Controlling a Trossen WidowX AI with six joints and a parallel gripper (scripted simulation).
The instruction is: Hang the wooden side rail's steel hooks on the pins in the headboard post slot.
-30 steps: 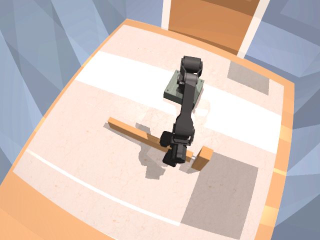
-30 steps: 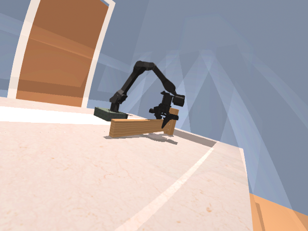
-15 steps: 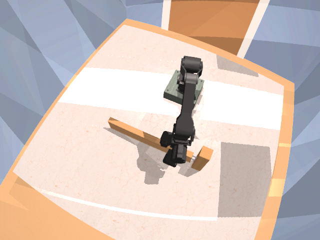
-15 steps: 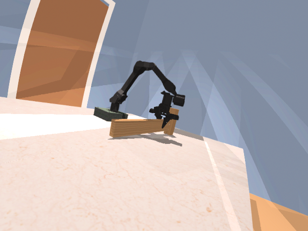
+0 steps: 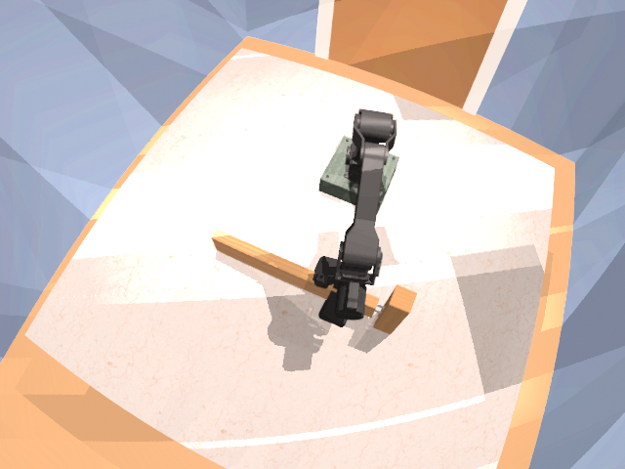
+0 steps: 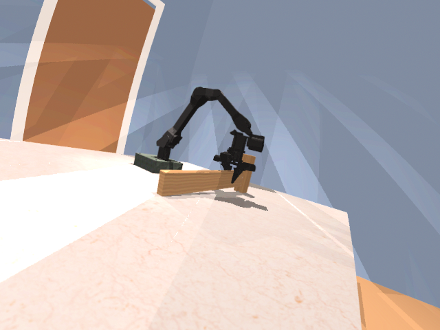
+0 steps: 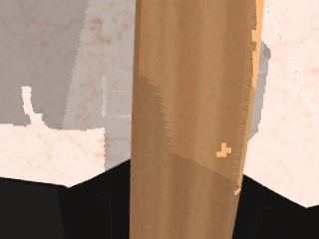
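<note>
The headboard post lies 1 cm behind my gripper tip, 12 cm to the left of it and 4 cm above it.
</note>
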